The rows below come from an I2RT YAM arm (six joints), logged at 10 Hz.
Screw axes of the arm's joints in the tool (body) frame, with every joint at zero. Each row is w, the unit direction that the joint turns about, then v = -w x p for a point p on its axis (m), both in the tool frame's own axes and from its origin. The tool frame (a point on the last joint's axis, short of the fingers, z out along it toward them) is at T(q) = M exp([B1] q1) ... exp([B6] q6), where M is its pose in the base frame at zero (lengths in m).
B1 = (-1, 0, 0, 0.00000, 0.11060, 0.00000)
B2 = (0, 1, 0, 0.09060, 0.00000, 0.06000)
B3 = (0, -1, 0, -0.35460, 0.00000, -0.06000)
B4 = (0, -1, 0, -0.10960, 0.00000, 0.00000)
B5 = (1, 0, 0, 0.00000, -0.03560, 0.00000)
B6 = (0, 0, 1, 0.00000, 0.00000, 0.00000)
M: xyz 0.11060 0.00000 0.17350 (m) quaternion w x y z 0.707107 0 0.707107 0
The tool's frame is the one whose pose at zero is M.
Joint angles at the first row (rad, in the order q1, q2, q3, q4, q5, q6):
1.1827, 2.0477, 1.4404, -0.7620, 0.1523, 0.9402
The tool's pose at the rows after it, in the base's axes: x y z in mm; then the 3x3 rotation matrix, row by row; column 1 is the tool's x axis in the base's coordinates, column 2 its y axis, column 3 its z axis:
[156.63 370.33 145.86], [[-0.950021 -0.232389 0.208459], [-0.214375 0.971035 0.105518], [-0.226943 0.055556 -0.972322]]
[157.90 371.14 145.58], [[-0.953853 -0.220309 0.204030], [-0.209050 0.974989 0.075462], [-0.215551 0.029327 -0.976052]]
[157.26 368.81 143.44], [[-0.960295 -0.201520 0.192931], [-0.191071 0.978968 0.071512], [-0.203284 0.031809 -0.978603]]
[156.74 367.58 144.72], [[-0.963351 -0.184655 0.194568], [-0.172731 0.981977 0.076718], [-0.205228 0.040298 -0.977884]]
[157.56 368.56 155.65], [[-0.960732 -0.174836 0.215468], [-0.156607 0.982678 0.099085], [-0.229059 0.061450 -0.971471]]
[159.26 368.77 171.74], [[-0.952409 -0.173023 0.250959], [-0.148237 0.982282 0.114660], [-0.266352 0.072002 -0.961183]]
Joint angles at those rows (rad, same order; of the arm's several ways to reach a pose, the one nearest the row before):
1.1842, 2.0747, 1.4638, -0.7805, 0.1539, 0.9419
1.1827, 2.0904, 1.4889, -0.8198, 0.1610, 0.9516
1.1812, 2.0876, 1.4762, -0.8179, 0.1519, 0.9706
1.1812, 2.0790, 1.4680, -0.8128, 0.1514, 0.9883
1.1812, 2.0582, 1.4799, -0.8158, 0.1624, 0.9978
1.1798, 2.0316, 1.5037, -0.8361, 0.1895, 0.9955

